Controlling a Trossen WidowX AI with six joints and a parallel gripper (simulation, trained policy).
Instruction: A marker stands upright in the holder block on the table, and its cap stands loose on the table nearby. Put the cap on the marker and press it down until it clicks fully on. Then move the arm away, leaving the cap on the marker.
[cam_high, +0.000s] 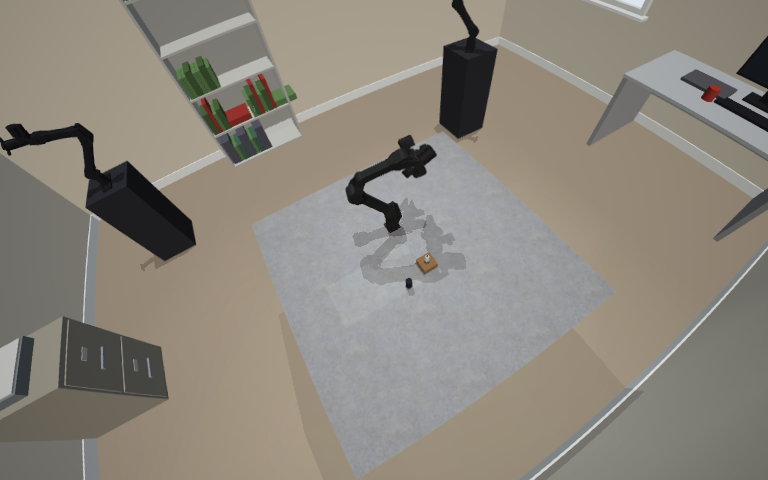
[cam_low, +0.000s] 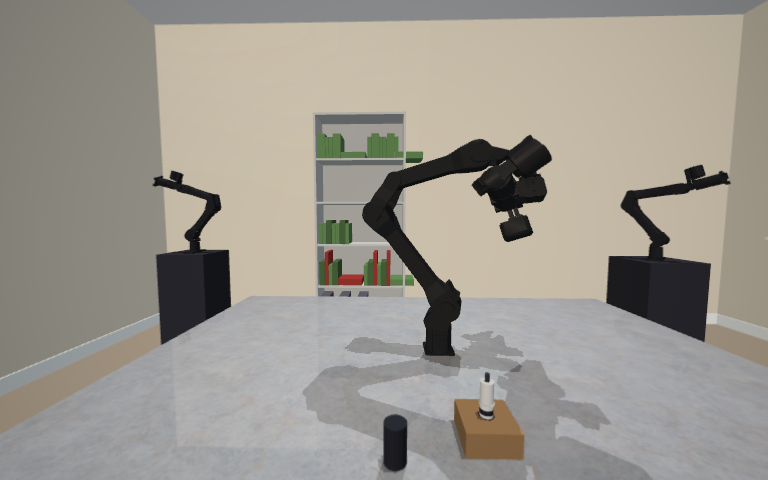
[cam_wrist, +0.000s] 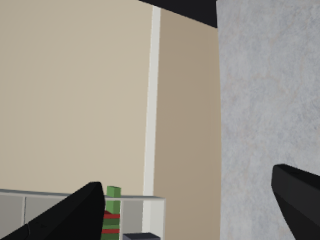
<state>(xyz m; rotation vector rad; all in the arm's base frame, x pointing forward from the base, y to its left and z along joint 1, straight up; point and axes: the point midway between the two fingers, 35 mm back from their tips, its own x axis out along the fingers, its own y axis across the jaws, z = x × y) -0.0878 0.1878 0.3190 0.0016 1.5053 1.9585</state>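
Now: the black cap 44 cm ahead of my gripper tip, 31 cm to the right of it and 28 cm below it. The rest, counted from my gripper tip: holder block 39 cm ahead, 18 cm to the right, 29 cm below; white marker 39 cm ahead, 18 cm to the right, 24 cm below.
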